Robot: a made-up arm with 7 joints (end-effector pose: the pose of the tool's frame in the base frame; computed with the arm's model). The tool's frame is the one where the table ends.
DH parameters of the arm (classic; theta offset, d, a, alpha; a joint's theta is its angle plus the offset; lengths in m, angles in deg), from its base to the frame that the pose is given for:
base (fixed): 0 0.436 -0.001 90
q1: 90 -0.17 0.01 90
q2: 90 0.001 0.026 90
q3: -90 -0.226 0.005 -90
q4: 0 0.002 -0.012 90
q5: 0 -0.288 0.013 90
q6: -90 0.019 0.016 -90
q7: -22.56 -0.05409 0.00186 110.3
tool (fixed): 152.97 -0.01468 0 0
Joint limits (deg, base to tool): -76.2..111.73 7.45..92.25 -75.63..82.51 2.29..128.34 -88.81..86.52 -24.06..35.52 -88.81..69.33
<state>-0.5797 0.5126 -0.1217 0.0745 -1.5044 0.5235 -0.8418</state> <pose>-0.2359 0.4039 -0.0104 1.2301 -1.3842 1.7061</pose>
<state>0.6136 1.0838 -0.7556 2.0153 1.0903 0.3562 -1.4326</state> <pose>0.3130 0.1461 0.3992 1.0444 -0.7909 -2.3273</pose>
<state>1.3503 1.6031 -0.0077 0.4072 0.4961 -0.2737 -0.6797</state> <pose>0.0047 0.6568 0.5935 2.0065 -0.0052 -0.7608</pose>
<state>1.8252 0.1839 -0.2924 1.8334 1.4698 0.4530 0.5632</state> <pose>0.0568 0.1037 0.7605 -0.1809 0.6926 0.4707</pose>
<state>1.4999 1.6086 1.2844 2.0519 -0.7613 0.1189 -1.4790</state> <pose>-0.2239 0.1921 0.5314 1.3291 1.0710 1.9511</pose>
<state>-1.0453 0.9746 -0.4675 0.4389 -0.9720 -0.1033 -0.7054</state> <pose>-0.2492 0.5042 0.1301 1.4153 -0.7732 1.7211</pose>
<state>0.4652 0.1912 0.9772 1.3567 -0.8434 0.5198 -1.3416</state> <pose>0.2533 0.4663 0.3433 0.9670 0.6677 -0.9309</pose>
